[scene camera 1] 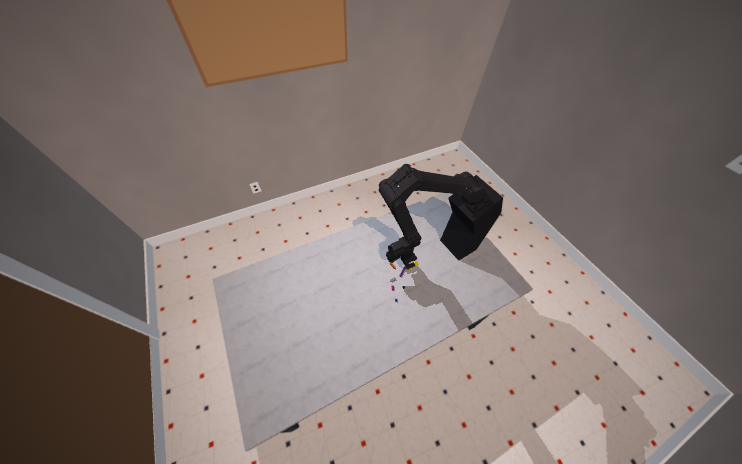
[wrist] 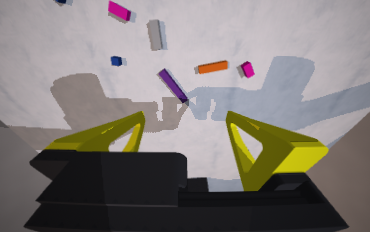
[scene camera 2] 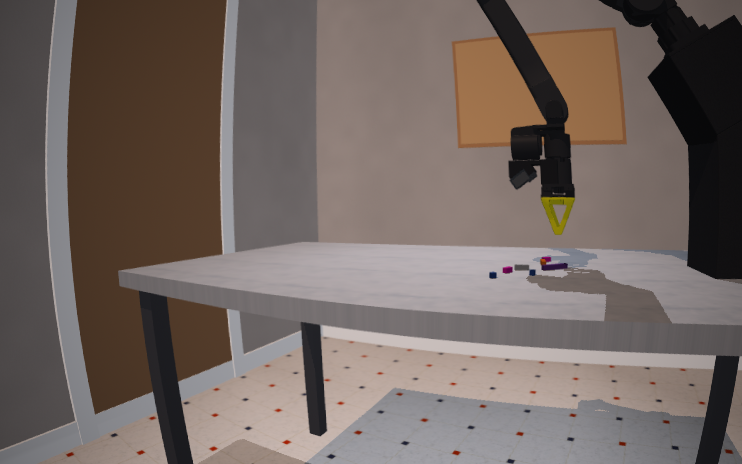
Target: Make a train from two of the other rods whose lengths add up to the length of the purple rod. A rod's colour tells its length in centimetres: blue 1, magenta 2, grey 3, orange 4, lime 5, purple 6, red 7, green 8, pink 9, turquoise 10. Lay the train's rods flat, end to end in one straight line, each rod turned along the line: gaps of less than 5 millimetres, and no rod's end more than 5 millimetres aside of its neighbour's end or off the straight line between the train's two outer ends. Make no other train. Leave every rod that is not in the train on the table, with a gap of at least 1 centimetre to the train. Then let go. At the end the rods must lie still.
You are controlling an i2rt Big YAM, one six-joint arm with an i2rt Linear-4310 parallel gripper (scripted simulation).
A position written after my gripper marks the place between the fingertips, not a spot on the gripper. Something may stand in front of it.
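There is my gripper (scene camera 2: 559, 232), and the wrist view gives me a sight of the gripper (wrist: 185, 115) as well.
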